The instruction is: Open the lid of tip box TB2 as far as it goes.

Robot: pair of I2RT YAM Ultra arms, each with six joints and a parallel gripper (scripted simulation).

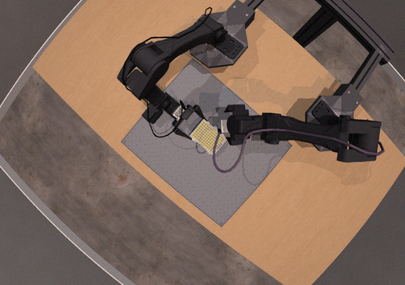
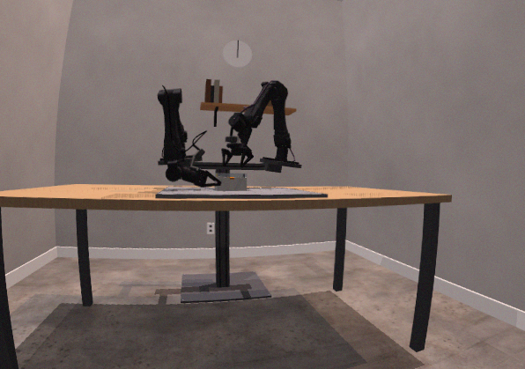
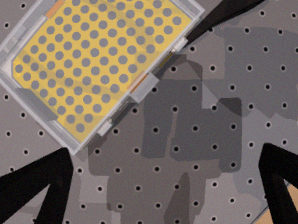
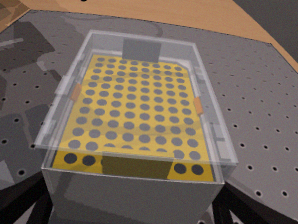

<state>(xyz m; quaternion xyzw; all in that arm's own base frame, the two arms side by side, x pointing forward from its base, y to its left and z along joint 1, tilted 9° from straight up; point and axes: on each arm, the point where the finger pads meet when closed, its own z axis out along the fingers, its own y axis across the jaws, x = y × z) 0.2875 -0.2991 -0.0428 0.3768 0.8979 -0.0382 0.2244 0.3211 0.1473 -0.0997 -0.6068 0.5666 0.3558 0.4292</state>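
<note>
My right gripper is now 50 mm to the right of the tip box and 10 mm below it. From my right hand the other things lie so: holed insert: 50 mm to the left, 20 mm above.
The holed insert is 8 cm ahead of my left hand, 3 cm to the right of it and 5 cm below it. From my left hand the other things lie so: tip box 8 cm ahead, 3 cm to the right, 6 cm below.
</note>
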